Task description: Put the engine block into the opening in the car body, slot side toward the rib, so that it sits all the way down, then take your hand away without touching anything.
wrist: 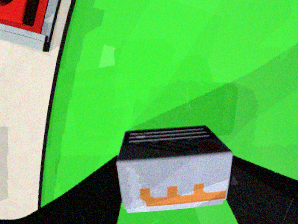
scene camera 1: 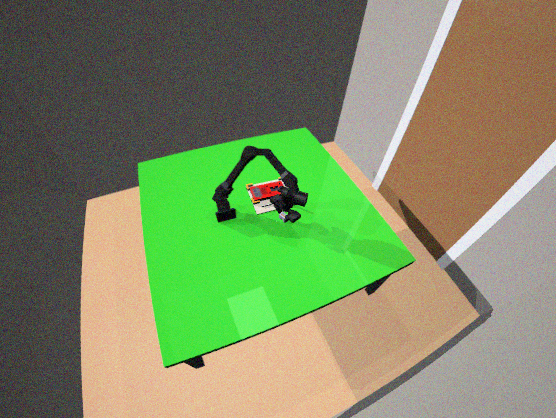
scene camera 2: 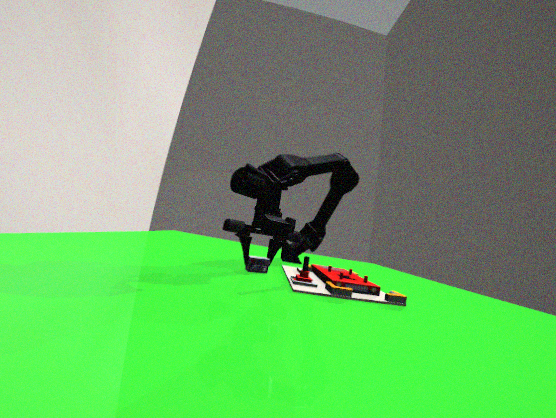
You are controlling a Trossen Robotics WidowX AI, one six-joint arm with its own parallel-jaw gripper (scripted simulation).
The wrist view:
my gripper: 169, 160
engine block: 185, 167
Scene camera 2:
my gripper: 256, 266
red car body: 339, 277
